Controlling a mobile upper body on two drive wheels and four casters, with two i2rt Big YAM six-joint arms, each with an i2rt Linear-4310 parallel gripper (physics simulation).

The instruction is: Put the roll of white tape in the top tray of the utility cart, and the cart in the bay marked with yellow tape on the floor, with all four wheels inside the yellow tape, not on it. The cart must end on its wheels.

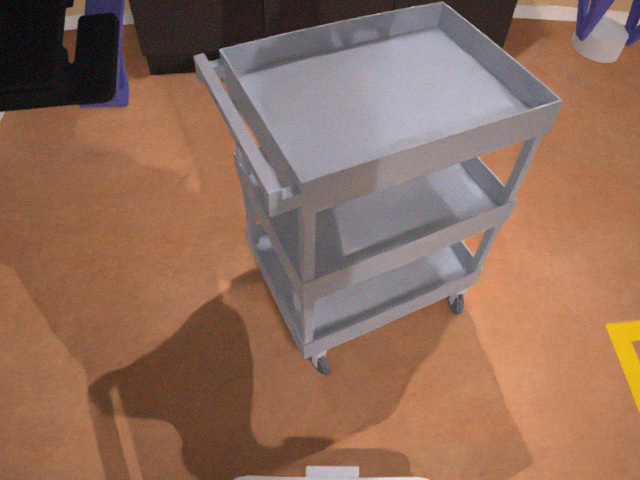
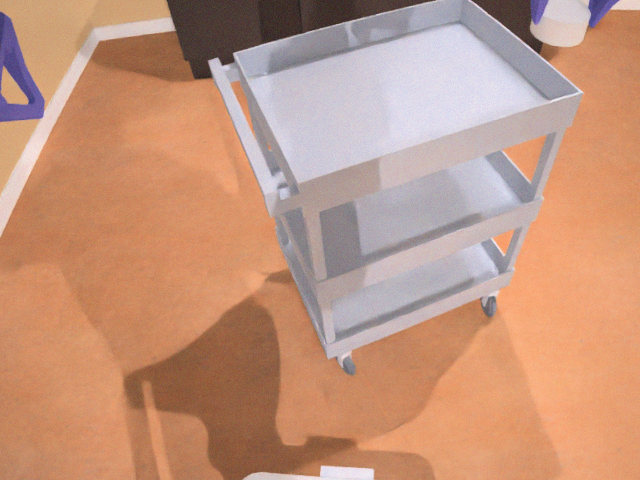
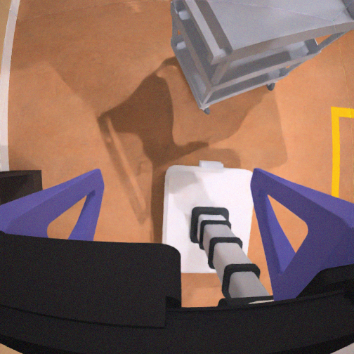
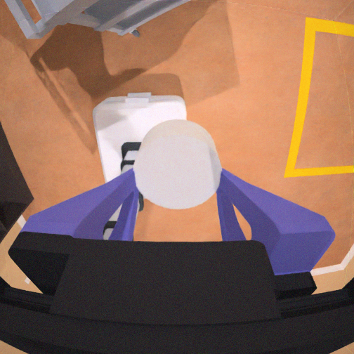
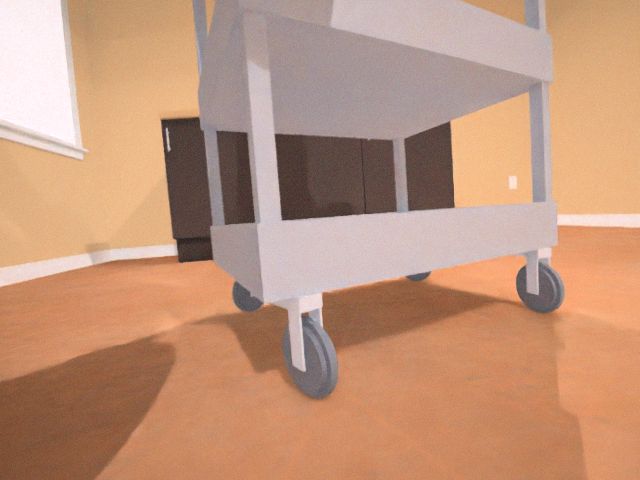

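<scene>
The grey three-tier utility cart [image 1: 434, 153] [image 2: 439, 153] [image 3: 295, 22] [image 5: 408, 248] stands upright on its wheels, its handle at the left. Its top tray [image 1: 382, 103] [image 2: 403, 98] shows bare inside. The yellow tape [image 1: 626, 353] [image 3: 335, 155] [image 4: 302, 105] lies on the floor to the cart's right; the cart stands outside it. My right gripper [image 1: 604, 38] [image 2: 564, 22] [image 4: 177, 176] is shut on the roll of white tape [image 1: 598, 47] [image 2: 559, 32] [image 4: 178, 177], in the air right of the cart. My left gripper [image 3: 176, 176] is open and empty, left of the cart.
A dark cabinet [image 1: 175, 31] [image 2: 222, 36] [image 5: 330, 175] stands against the wall behind the cart. My white base [image 3: 180, 185] [image 4: 112, 117] is in front of the cart. A white skirting board [image 2: 62, 87] runs along the wall at the left.
</scene>
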